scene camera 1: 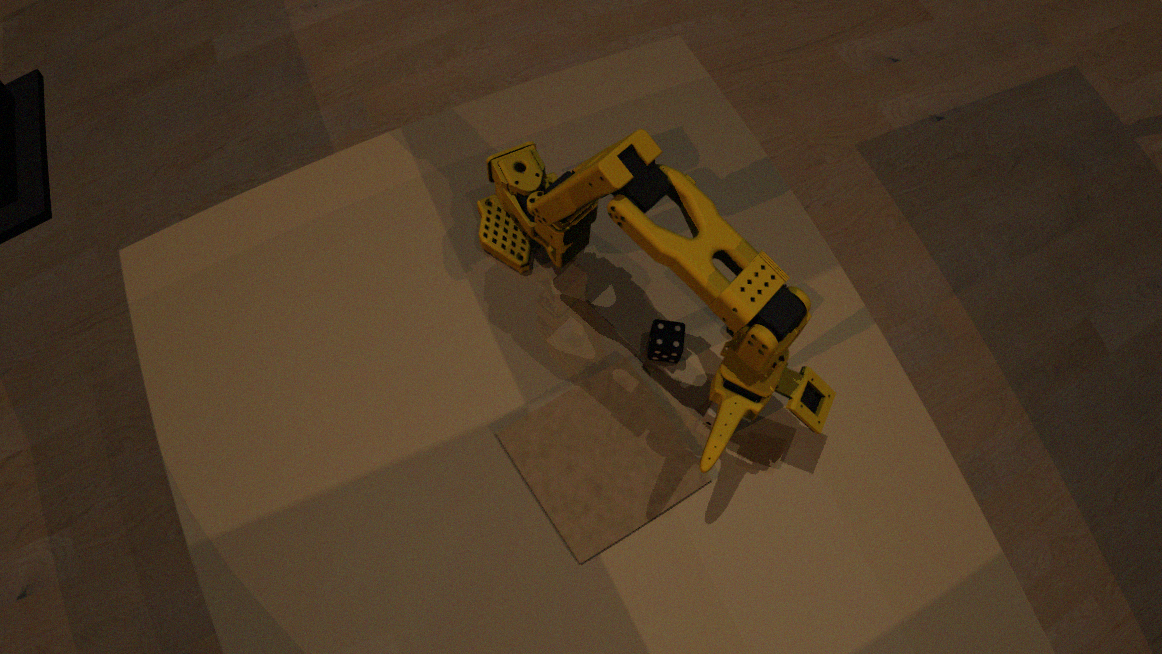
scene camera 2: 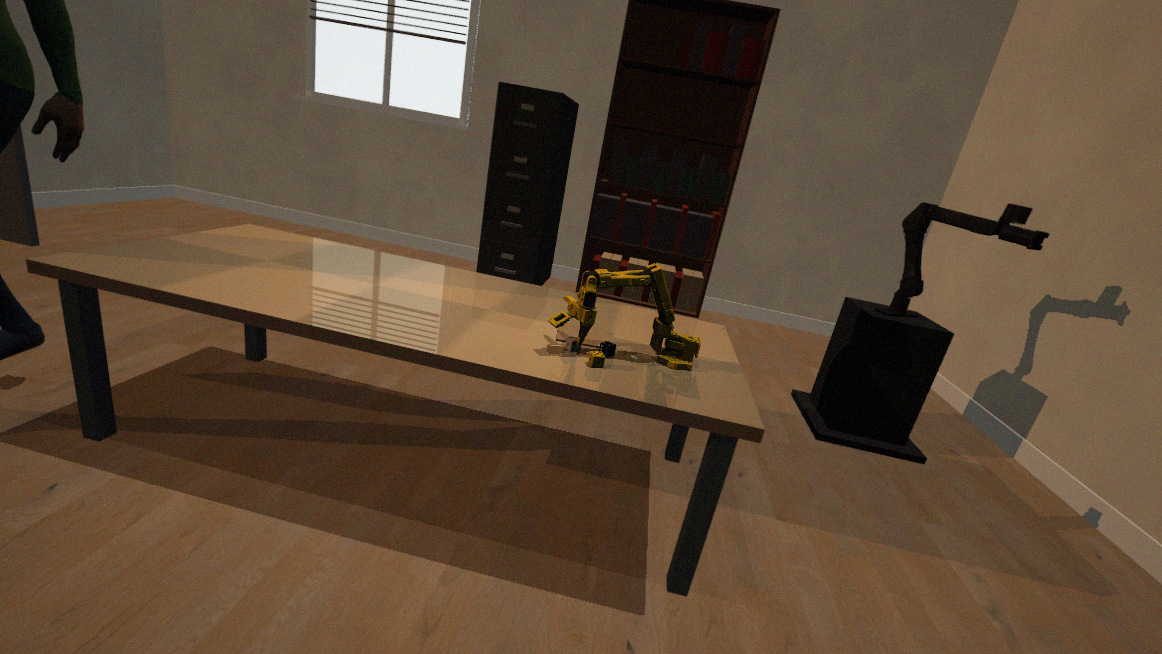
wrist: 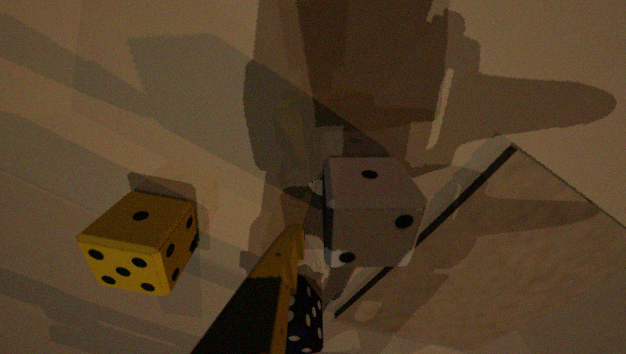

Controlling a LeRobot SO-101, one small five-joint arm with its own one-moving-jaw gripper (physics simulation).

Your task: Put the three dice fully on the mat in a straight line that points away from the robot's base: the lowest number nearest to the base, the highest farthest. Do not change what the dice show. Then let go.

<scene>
In view: a black die (scene camera 1: 666, 341) and a yellow die (wrist: 142, 243).
</scene>
